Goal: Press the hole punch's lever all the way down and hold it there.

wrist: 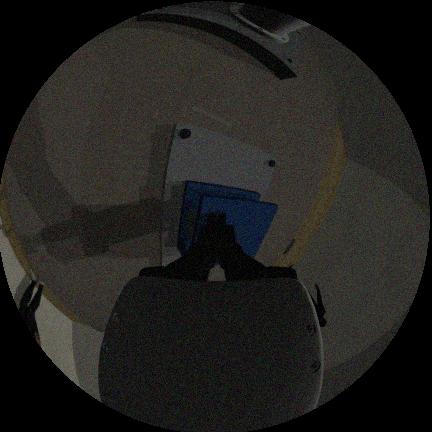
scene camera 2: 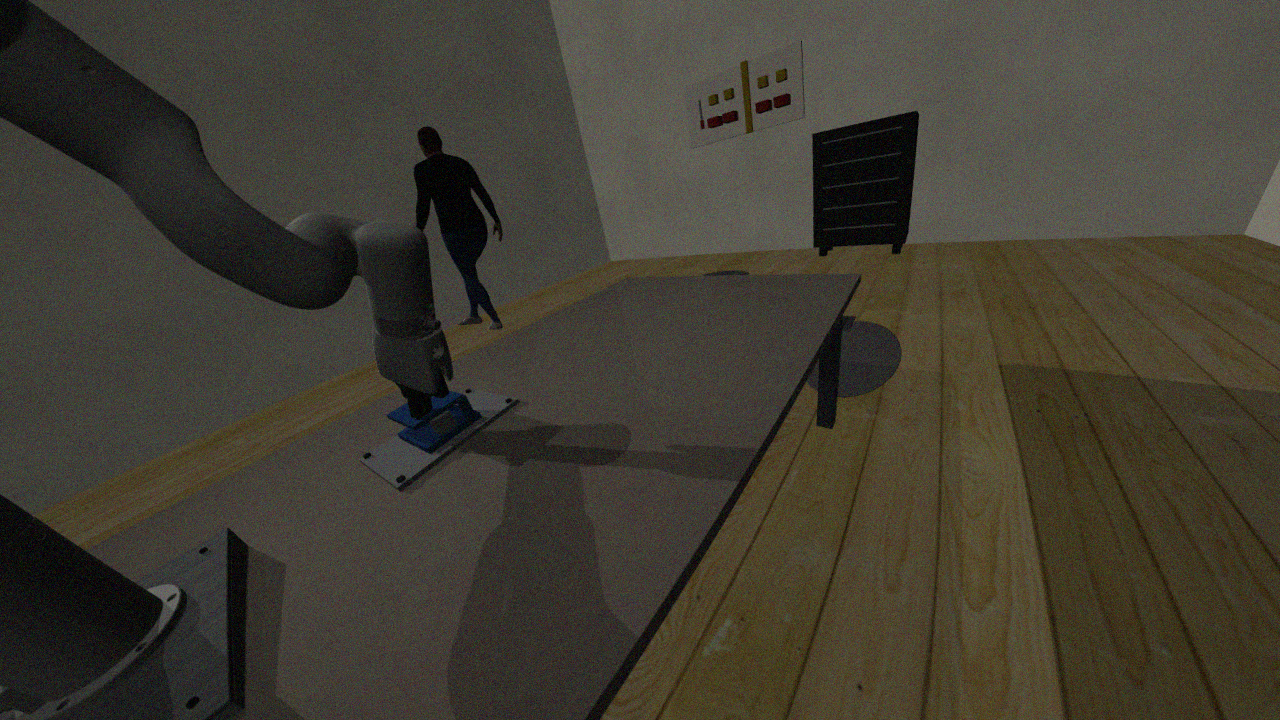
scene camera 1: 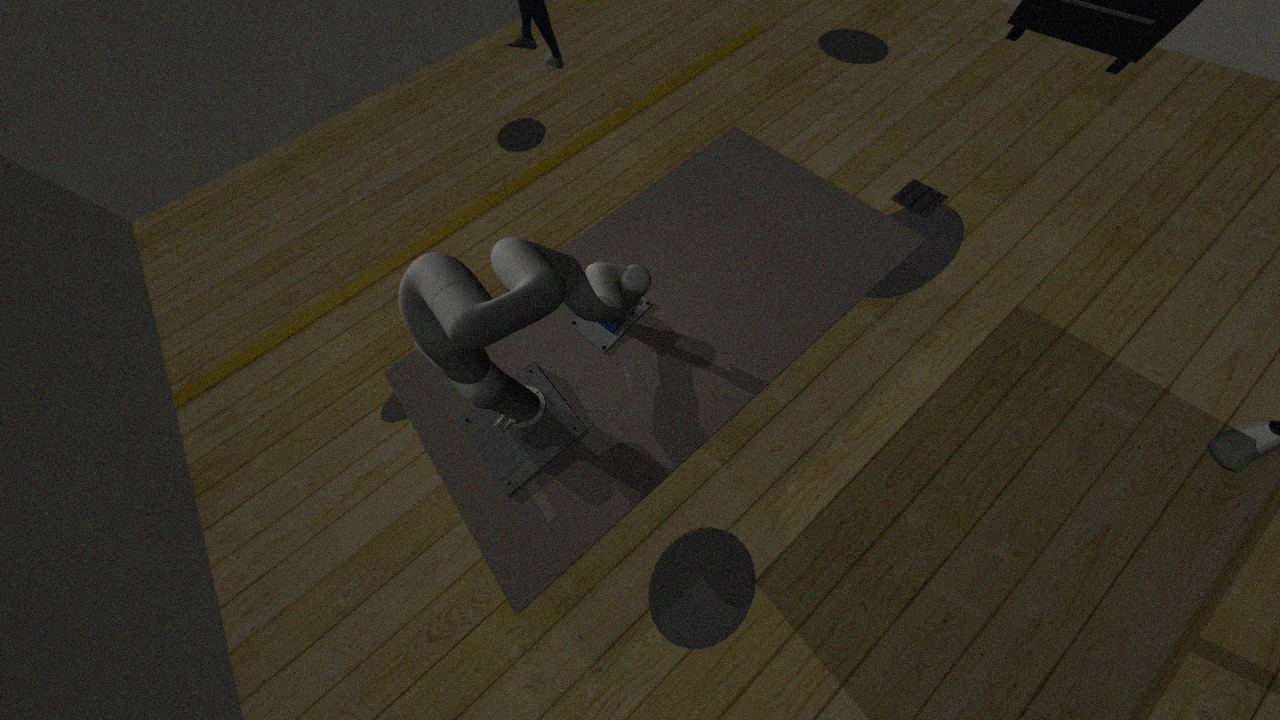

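Where they show: gripper, fingertip midpoint: [wrist: 217, 224] [scene camera 2: 422, 413]; arm's base, origin of the base link: [scene camera 2: 113, 648] [scene camera 1: 525, 406].
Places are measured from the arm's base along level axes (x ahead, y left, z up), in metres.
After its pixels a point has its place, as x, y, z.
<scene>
The blue hole punch [scene camera 1: 611, 325] {0.360, -0.024, 0.028} [scene camera 2: 438, 433] {0.385, -0.012, -0.008} is fixed on a light grey plate [scene camera 2: 393, 460] {0.316, 0.032, -0.023} [wrist: 220, 155] {0.315, 0.011, -0.023} with dark screws in its corners. Its lever [wrist: 245, 212] {0.369, 0.030, 0.032} is the upper blue slab, above the blue base [wrist: 189, 202] {0.379, -0.021, -0.011}. In scene camera 2 a gap shows between part of the lever and the base. My gripper [scene camera 2: 418, 413] {0.382, -0.002, 0.035} [wrist: 217, 224] {0.382, -0.002, 0.035} is shut and empty, pointing down, with its fingertips at the lever's top; they appear to touch it. The fingers hide part of the lever. In scene camera 1 the arm hides the fingers and part of the punch.
The plate lies on a grey-brown table [scene camera 1: 751, 223] {1.011, -0.116, -0.031} [scene camera 2: 680, 331] {0.870, -0.247, -0.031}. The arm's base plate [scene camera 1: 510, 456] {-0.128, -0.073, -0.008} [scene camera 2: 192, 608] {0.065, -0.029, -0.001} is bolted to the same table. A person [scene camera 2: 452, 201] stands beyond the table. A dark cabinet [scene camera 2: 863, 183] stands at the far wall.
</scene>
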